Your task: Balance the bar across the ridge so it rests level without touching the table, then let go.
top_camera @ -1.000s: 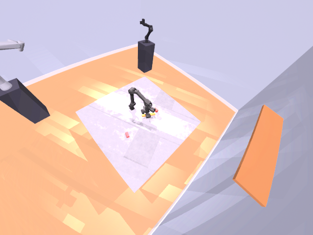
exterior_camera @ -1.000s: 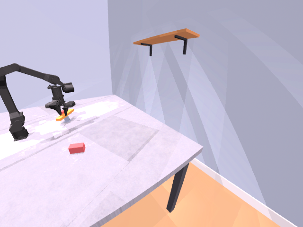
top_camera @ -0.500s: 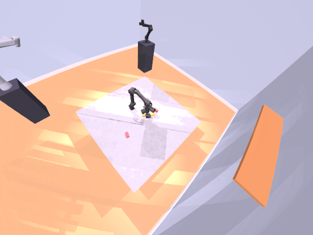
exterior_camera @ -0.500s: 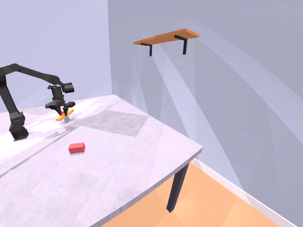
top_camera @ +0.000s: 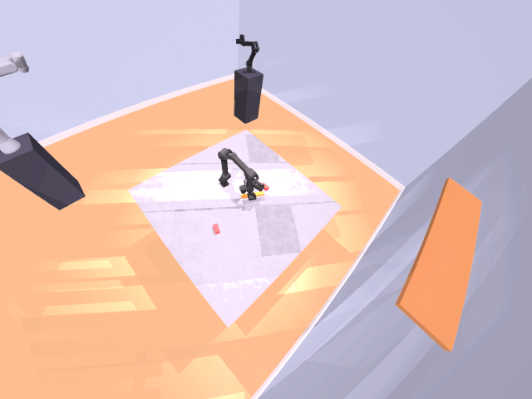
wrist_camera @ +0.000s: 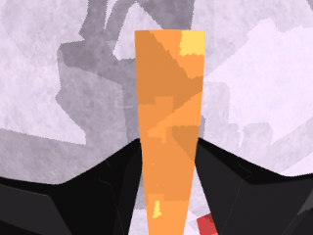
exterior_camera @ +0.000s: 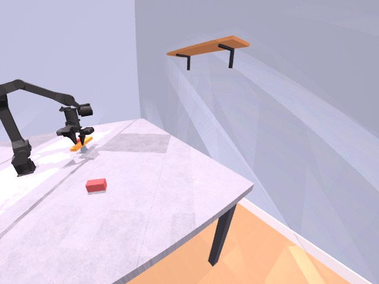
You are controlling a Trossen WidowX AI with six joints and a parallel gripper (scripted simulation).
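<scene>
The orange bar is 10 mm ahead of my gripper tip and 20 mm to the left of it.
</scene>
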